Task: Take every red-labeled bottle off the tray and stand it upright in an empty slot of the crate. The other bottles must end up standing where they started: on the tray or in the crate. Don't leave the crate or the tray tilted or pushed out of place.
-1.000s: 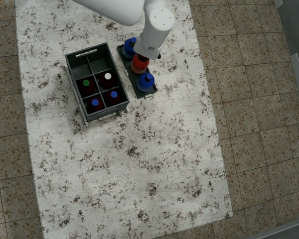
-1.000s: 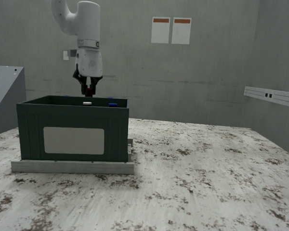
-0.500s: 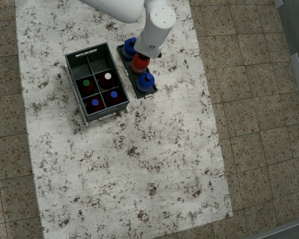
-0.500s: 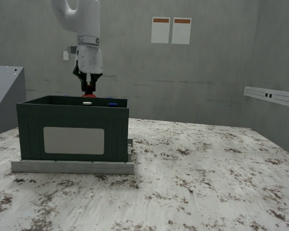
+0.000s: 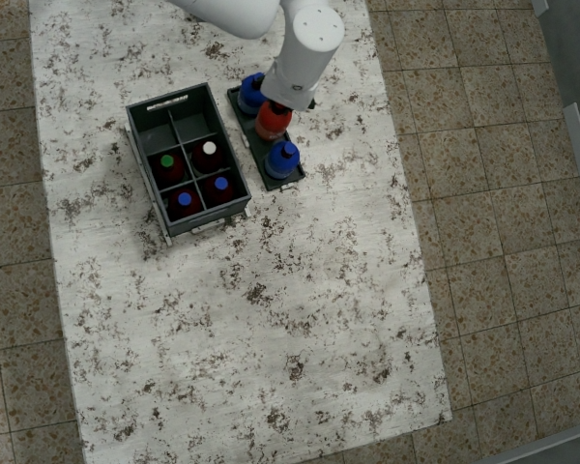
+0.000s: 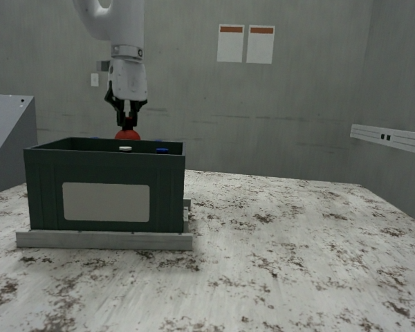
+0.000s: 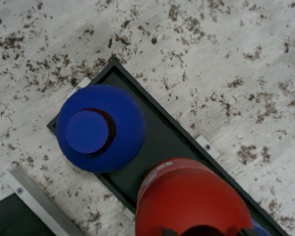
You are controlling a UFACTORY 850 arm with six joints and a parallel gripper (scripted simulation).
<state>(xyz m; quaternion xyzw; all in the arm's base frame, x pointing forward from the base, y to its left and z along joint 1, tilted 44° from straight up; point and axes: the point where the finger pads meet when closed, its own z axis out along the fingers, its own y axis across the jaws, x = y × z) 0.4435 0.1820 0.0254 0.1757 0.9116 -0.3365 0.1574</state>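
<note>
Now: the red-labeled bottle 70 mm below my hand. Round my hand: tray (200 mm below); blue bottle (80 mm behind, 30 mm to the right, 130 mm below); dark crate (90 mm ahead, 200 mm to the right, 130 mm below).
</note>
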